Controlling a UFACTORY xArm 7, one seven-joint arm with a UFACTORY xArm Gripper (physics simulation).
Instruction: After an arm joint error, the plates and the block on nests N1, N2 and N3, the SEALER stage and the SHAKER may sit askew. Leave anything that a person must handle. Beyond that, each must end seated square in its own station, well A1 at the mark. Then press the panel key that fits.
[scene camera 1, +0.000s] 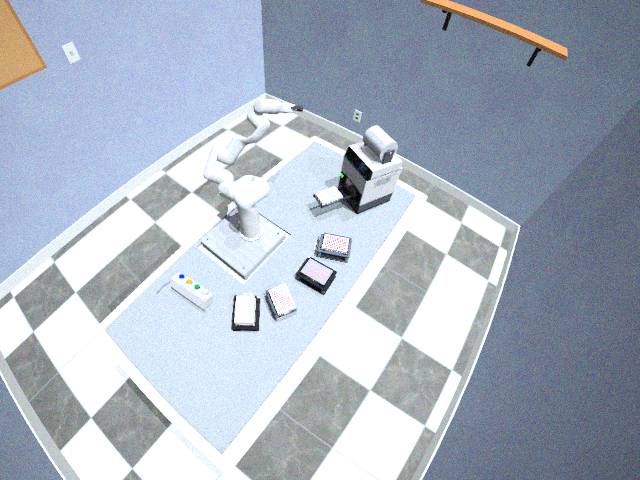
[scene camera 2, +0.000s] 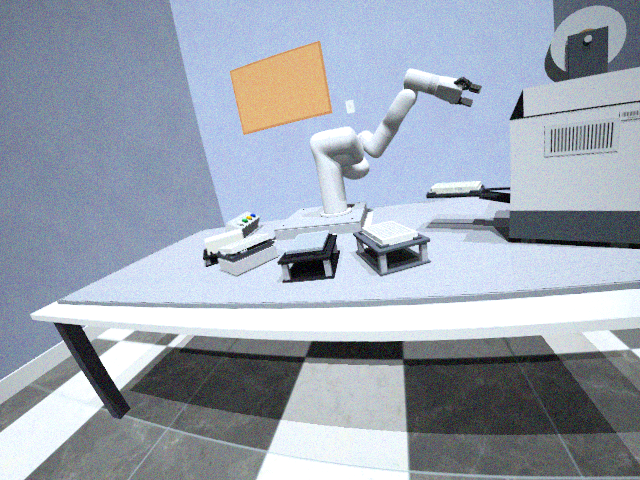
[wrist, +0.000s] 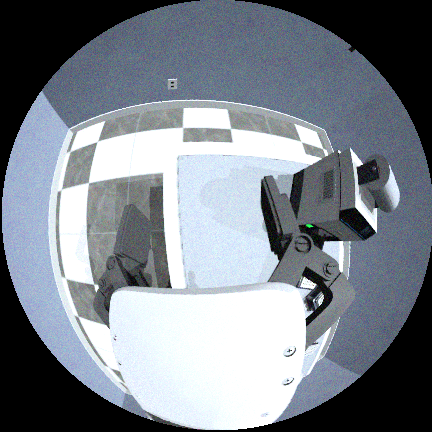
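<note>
My gripper (scene camera 1: 298, 108) (scene camera 2: 471, 95) (wrist: 195, 201) is open and empty, high above the table. A red-dotted plate (scene camera 1: 334, 242) (scene camera 2: 390, 232) lies on a grey raised nest. A pink-topped plate (scene camera 1: 316, 271) (scene camera 2: 307, 241) lies on a black nest. Another red-dotted plate (scene camera 1: 281, 300) (scene camera 2: 247, 244) lies on a white-bodied station, likely the shaker, and looks slanted. A white plate or block (scene camera 1: 245, 309) (scene camera 2: 223, 240) lies on a low black nest. The sealer (scene camera 1: 373, 178) (scene camera 2: 568, 170) (wrist: 320, 192) has its stage out with a white plate (scene camera 1: 328, 196) (scene camera 2: 457, 187). A1 marks and exact seating are too small to tell.
The key panel (scene camera 1: 191, 291) (scene camera 2: 242, 223) has blue, yellow, green and white keys and stands by the arm's base plate (scene camera 1: 219, 250). A green light shows on the sealer's front. A round white-and-dark part tops the sealer. Walls stand behind the table.
</note>
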